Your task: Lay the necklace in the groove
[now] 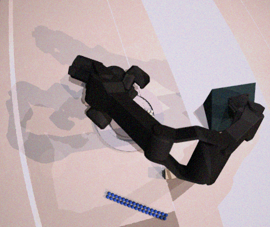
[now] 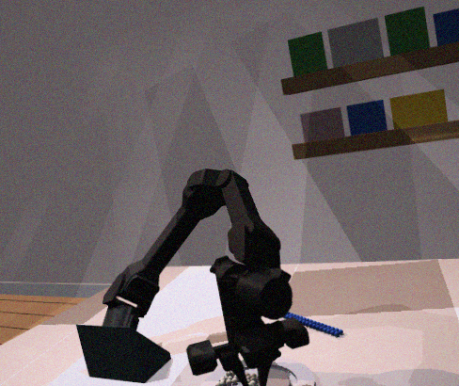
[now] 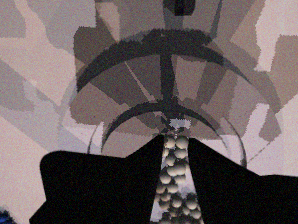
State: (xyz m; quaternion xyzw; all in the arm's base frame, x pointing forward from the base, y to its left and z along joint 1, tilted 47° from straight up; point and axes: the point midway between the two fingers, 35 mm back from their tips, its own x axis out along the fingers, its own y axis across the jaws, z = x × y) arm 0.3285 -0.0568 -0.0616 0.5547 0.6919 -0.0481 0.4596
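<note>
Right now the round bead board is 3 cm to the left of my gripper tip, 2 cm behind it and 1 cm below it. Round my gripper tip: small beige cube 22 cm to the left, 9 cm behind; then grey block 13 cm to the right, 9 cm ahead, 1 cm below.
</note>
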